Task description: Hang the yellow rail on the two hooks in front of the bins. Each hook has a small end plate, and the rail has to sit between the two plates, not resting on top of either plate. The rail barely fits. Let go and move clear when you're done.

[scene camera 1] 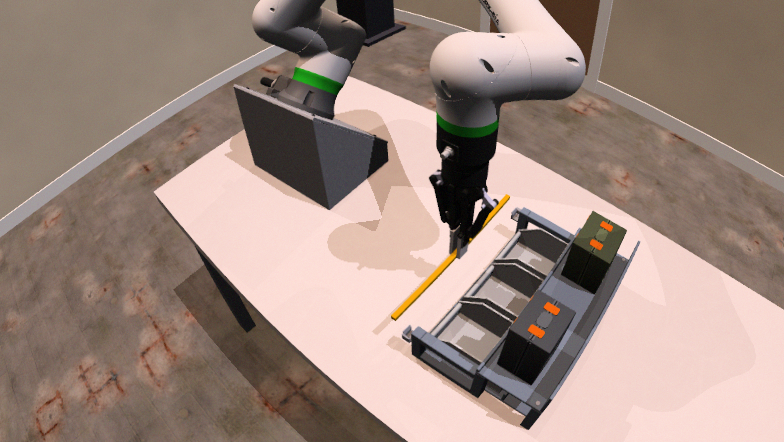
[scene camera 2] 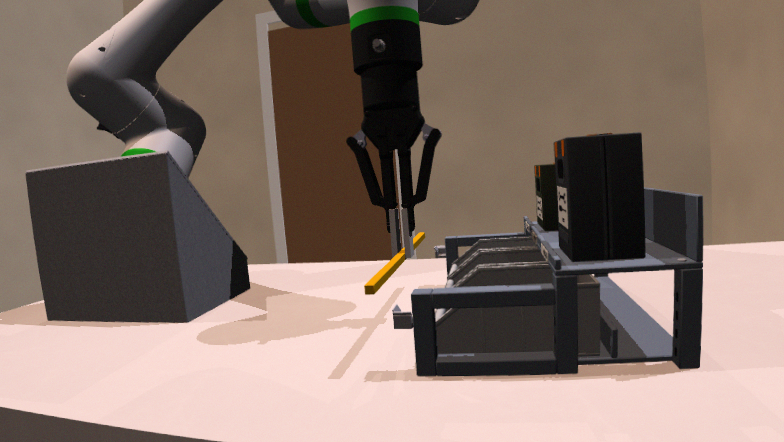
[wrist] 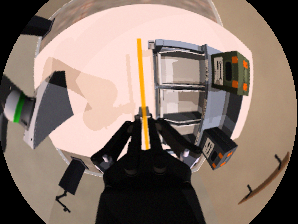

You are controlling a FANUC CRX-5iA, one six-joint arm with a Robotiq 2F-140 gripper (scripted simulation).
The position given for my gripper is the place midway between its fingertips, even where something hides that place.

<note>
I see my gripper (scene camera 2: 403, 256) and a yellow rail (scene camera 2: 374, 284).
My gripper also shows in scene camera 1 (scene camera 1: 458, 252) and in the wrist view (wrist: 144, 111).
</note>
